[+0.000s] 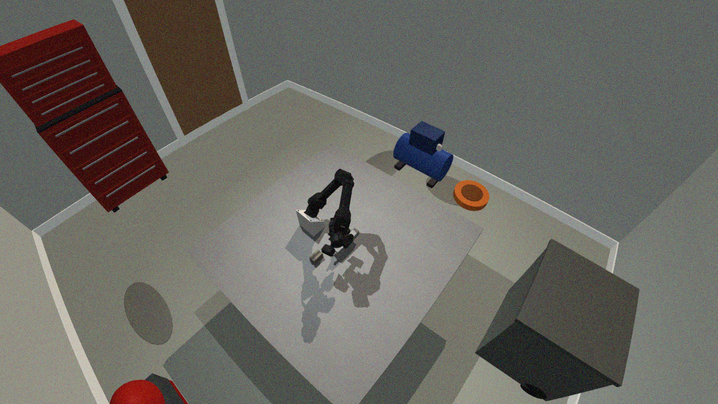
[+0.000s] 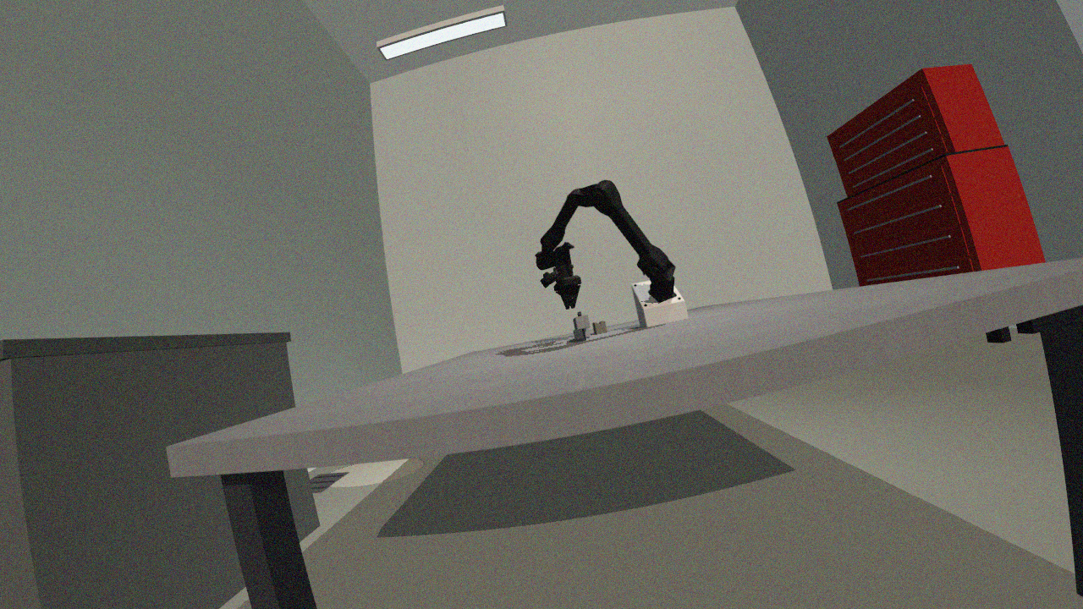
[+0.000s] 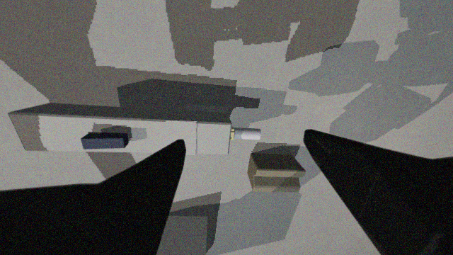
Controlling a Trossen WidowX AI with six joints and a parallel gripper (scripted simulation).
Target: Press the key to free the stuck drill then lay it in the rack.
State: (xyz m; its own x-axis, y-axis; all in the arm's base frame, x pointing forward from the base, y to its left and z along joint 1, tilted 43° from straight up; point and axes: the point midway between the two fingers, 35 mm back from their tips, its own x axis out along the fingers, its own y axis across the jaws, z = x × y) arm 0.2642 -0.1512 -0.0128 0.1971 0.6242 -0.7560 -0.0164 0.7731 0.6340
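The drill lies 6 cm below my gripper tip, 4 cm to the left of it and 2 cm behind it. Also, from my gripper tip: dark blue key: 12 cm to the left, 5 cm below; then pale grey block: 9 cm to the left, 6 cm below, 1 cm behind; then rack: 10 cm behind, 9 cm below, 6 cm to the right.
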